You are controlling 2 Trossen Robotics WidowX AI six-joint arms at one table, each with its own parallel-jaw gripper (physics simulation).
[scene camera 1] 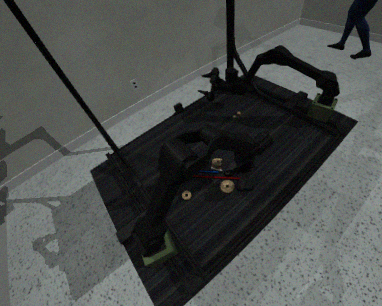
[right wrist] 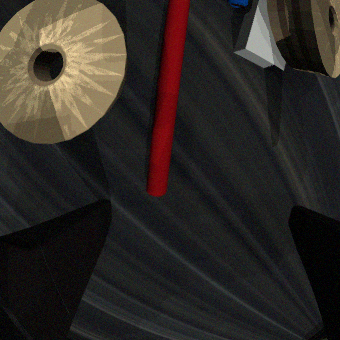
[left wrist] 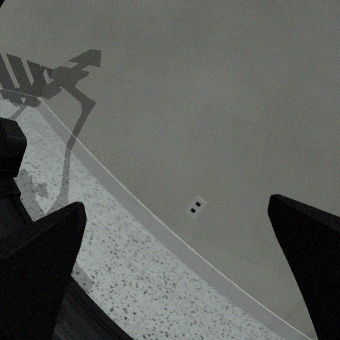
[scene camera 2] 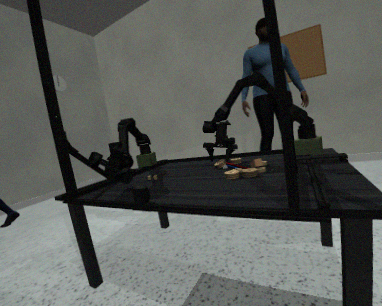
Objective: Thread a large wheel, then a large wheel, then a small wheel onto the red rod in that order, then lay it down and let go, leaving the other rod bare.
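Places are measured from the left arm's base along level axes (x ahead, y left, z up), in metres.
Pixels of known places: left gripper, fingertip midpoint: (scene camera 1: 199,83) (left wrist: 178,209) (scene camera 2: 102,171); right gripper, fingertip midpoint: (scene camera 1: 241,173) (right wrist: 204,213); left arm's base, origin of the base link: (scene camera 1: 325,101) (scene camera 2: 145,153); right arm's base, origin of the base link: (scene camera 1: 154,243) (scene camera 2: 307,138).
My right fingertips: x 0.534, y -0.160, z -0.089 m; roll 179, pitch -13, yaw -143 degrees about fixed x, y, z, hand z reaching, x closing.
Observation:
Ahead of a thing's pixels: the offset from my right fingertips to its top centre. Level surfaces: height alone.
The red rod {0.004 m down, 0.092 m ahead, 0.109 m right} (scene camera 1: 215,177) (scene camera 2: 239,166) (right wrist: 167,110) lies on the table with no wheel visible on it. A large wheel {0.008 m up, 0.089 m ahead, 0.015 m right} (scene camera 1: 223,189) (right wrist: 95,65) is beside it. Another wheel {0.028 m up, 0.019 m ahead, 0.108 m right} (scene camera 1: 216,162) (right wrist: 320,30) leans near a white block {0.001 m down, 0.033 m ahead, 0.100 m right} (scene camera 1: 216,169) (right wrist: 257,47). A smaller wheel {0.000 m up, 0.216 m ahead, 0.131 m right} (scene camera 1: 183,196) lies apart. The blue rod {0.004 m down, 0.095 m ahead, 0.167 m right} (scene camera 1: 209,171) (right wrist: 239,3) is beside the red one. My right gripper (scene camera 2: 220,154) (right wrist: 204,213) is open and empty above the table, with the red rod's near end ahead of its fingers. My left gripper (scene camera 1: 202,83) (left wrist: 178,209) is open and empty, far from the parts.
In scene camera 2 several wheels {0.008 m up, 0.089 m ahead, 0.300 m right} (scene camera 2: 232,174) overlap in view near a wooden piece {0.038 m up, 0.184 m ahead, 0.227 m right} (scene camera 2: 259,163). Small pale pieces {0.005 m up, 0.327 m back, 0.203 m right} (scene camera 1: 239,113) (scene camera 2: 152,177) lie farther off on the dark table {0.013 m down} (scene camera 1: 235,225). Black frame posts (scene camera 1: 230,35) (scene camera 2: 282,110) rise at the table's edges.

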